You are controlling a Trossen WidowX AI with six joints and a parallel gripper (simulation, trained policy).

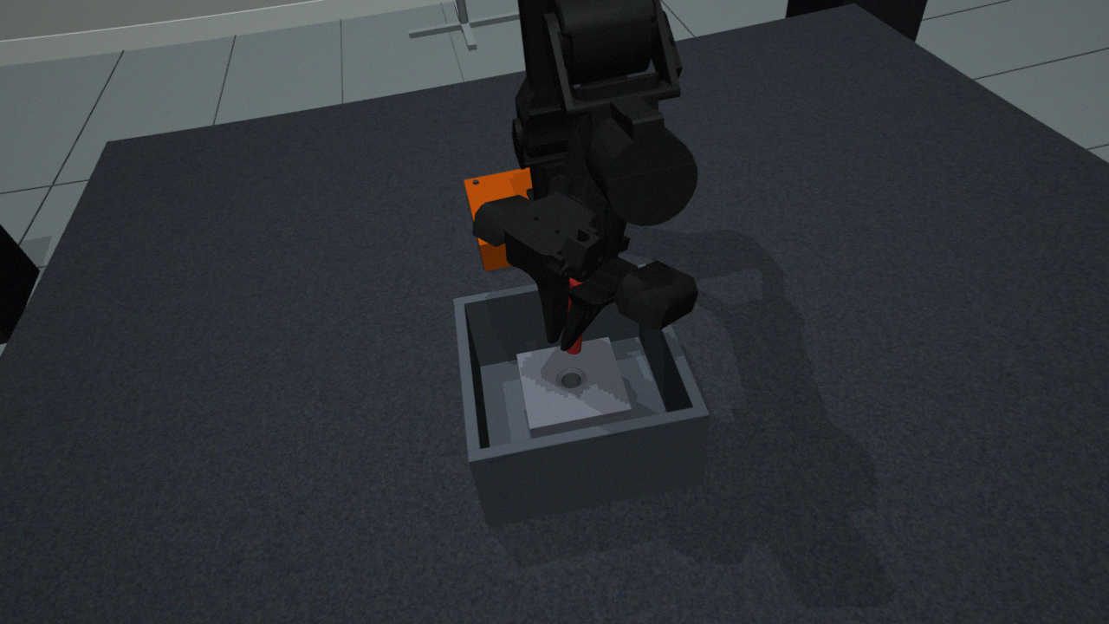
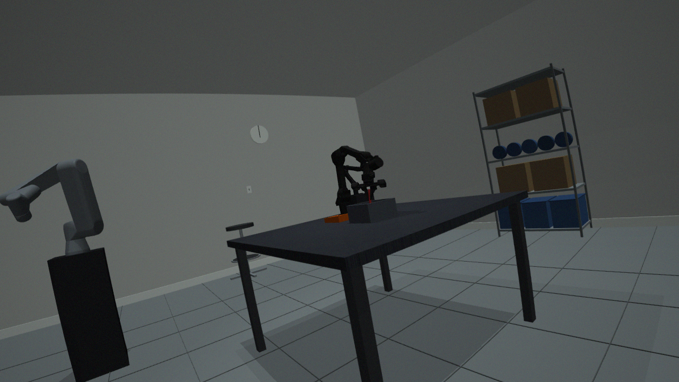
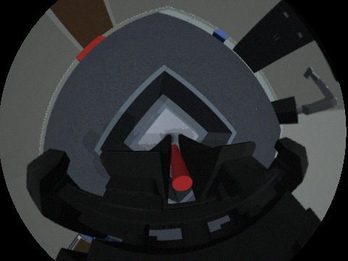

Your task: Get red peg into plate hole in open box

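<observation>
My gripper tip is 1 cm past the red peg, 2 cm to the right of it and 2 cm below it. Round my gripper tip: grey box 1 cm to the left, 8 cm below; light grey plate 1 cm to the left, 6 cm below.
</observation>
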